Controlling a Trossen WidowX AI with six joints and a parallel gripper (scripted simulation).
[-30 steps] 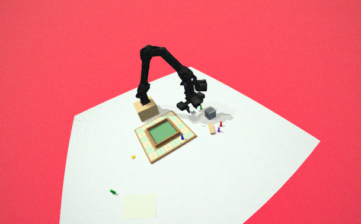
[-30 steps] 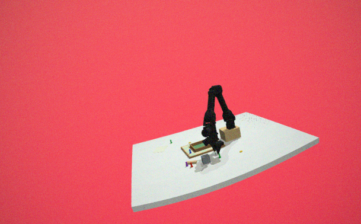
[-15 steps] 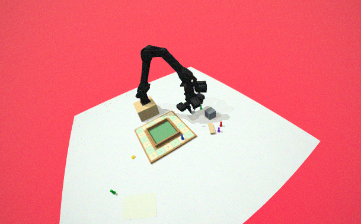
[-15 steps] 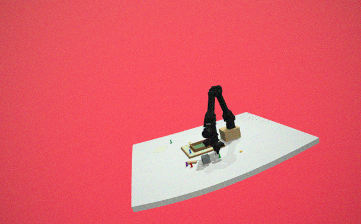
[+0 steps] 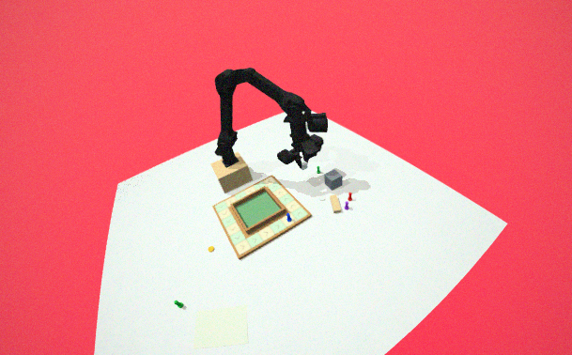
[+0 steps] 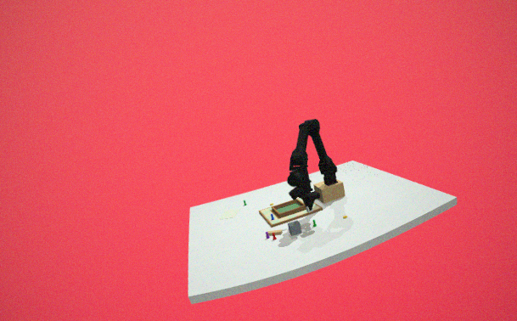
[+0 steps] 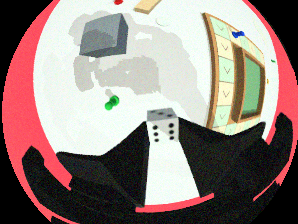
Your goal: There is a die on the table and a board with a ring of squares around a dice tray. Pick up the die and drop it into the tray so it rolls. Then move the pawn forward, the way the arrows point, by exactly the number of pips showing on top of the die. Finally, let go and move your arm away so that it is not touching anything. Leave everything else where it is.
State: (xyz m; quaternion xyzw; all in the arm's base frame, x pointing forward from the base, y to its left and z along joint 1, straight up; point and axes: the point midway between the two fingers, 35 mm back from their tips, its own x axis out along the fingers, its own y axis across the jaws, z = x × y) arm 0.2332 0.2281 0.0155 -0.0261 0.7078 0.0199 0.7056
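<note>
Now: gripper tip 170 mm to the left of the blue pawn, 150 mm short of it and 40 mm above it. Also, from my gripper tip: tan block (190 mm ahead, 60 mm below, 10 mm to the right); then white die (right at my gripper tip); then grey cube (110 mm ahead, 60 mm to the left, 40 mm below).
</note>
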